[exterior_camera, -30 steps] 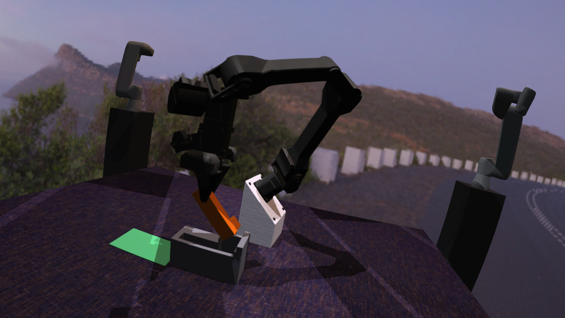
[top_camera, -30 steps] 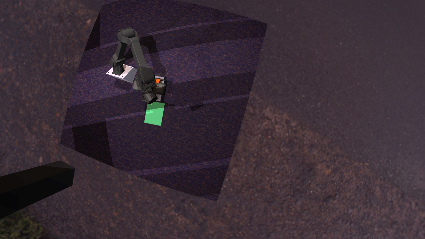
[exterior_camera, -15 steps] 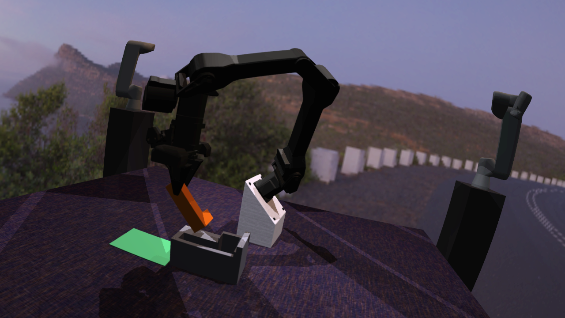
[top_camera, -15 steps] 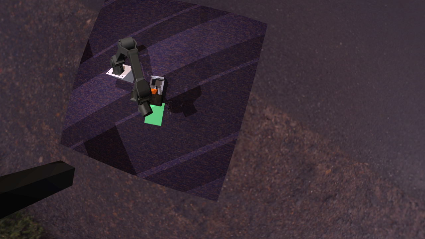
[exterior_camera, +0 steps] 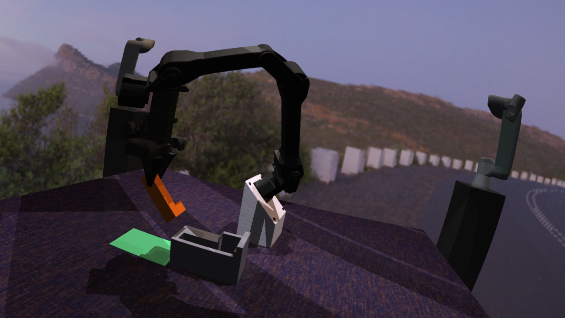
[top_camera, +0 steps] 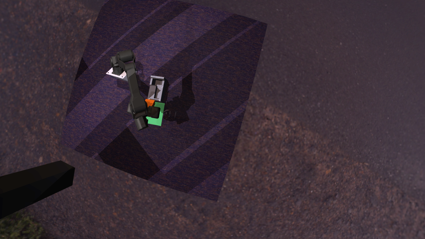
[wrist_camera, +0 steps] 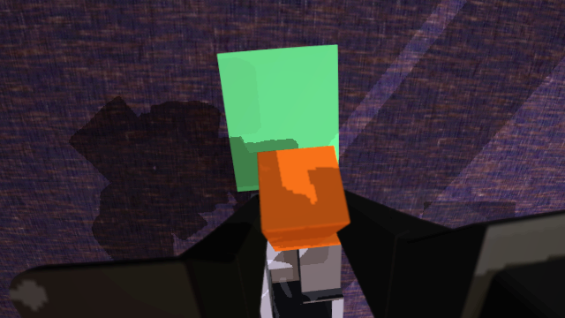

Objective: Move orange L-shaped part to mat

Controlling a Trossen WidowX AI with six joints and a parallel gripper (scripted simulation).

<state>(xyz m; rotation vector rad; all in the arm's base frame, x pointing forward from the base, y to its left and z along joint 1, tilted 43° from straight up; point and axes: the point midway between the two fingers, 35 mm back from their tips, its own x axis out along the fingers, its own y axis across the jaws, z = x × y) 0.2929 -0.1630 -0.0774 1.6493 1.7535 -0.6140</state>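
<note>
My gripper tip is now 1 cm to the left of the green mat and 17 cm above it. Also, from my gripper tip: orange l-shaped part (2 cm behind, 3 cm to the left, 3 cm below).
</note>
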